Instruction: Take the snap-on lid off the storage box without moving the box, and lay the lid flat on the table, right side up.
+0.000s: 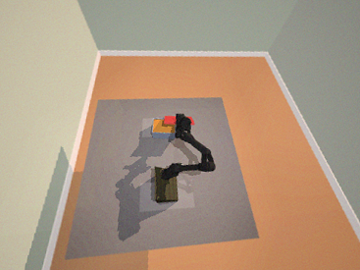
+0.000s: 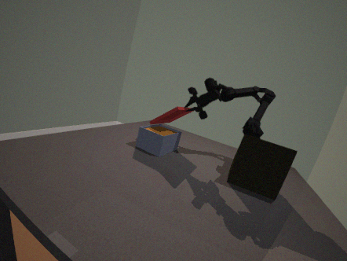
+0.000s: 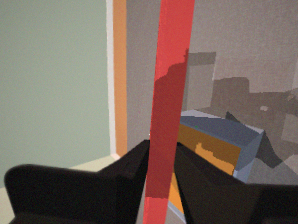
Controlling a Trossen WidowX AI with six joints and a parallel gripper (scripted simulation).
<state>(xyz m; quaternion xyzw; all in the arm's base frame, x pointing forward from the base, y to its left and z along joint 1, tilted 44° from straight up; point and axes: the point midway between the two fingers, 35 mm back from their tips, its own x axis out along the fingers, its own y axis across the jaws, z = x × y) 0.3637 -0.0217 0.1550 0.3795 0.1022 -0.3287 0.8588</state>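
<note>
Now: the red lid 7 cm ahead of my gripper tip and 5 cm below it. Also, from my gripper tip: blue storage box 18 cm below, 12 cm to the left, 6 cm ahead.
</note>
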